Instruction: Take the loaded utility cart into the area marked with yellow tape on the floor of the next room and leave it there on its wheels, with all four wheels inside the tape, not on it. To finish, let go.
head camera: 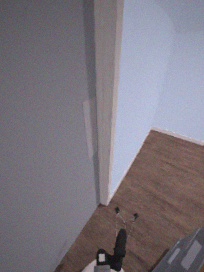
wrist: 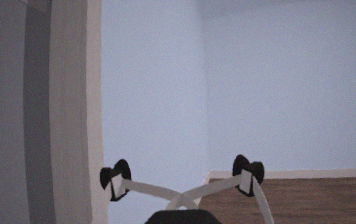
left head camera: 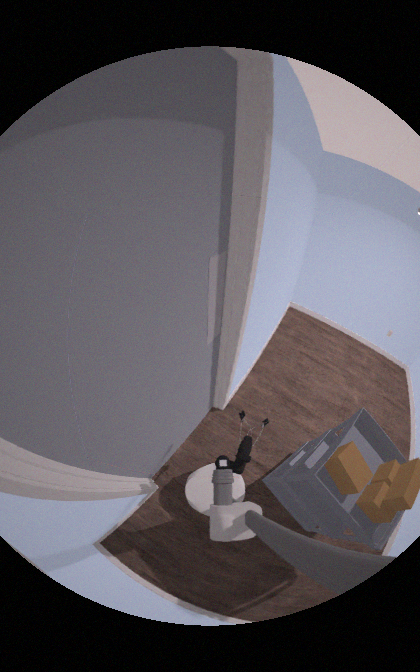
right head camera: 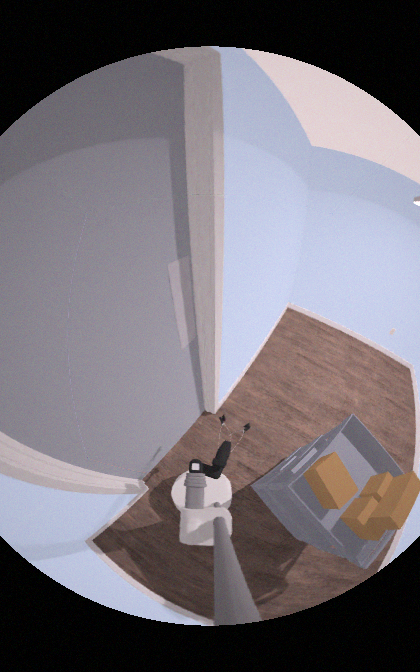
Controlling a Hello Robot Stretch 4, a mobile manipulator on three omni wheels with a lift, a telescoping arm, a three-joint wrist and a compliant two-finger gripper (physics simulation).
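Places are measured from the robot's base along level axes (x ahead, y left, z up), in centimetres.
Pixels of known places: gripper, fingertip midpoint: [head camera: 126, 209] [wrist: 181, 171].
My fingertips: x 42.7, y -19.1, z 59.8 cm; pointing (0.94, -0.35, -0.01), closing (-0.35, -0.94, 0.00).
Observation:
Behind a point stands the place of what it marks.
The grey utility cart [head camera: 192, 240] @[x 23.3, y -66.6, z 44.3 cm] [left head camera: 300, 500] [right head camera: 285, 500] stands to the right of my arm, with brown boxes [left head camera: 347, 467] [right head camera: 330, 480] loaded in its top. It looks upright; its wheels are hard to make out. My gripper [head camera: 126, 213] @[x 42.7, y -19.1, z 59.8 cm] [left head camera: 254, 419] [right head camera: 234, 423] [wrist: 181, 171] @[x 42.7, y -19.1, z 59.8 cm] is open, with nothing between its spread fingers. It is apart from the cart, beyond my white base and near the foot of a pale frame post. The yellow tape does not show in these views.
The pale frame post [head camera: 106, 100] @[x 71.6, y -4.5, z 129.7 cm] [left head camera: 247, 200] [right head camera: 204, 200] [wrist: 70, 100] @[x 71.9, y -4.1, z 70.6 cm] rises just left of the gripper. A large flat grey surface [head camera: 45, 125] @[x 46.9, y 19.8, z 129.8 cm] [left head camera: 145, 300] [right head camera: 125, 300] lies left of it. A blue wall [left head camera: 350, 260] [right head camera: 355, 260] [wrist: 280, 90] @[x 192.3, y -189.7, z 90.9 cm] stands behind the brown floor [left head camera: 320, 370] [right head camera: 325, 370].

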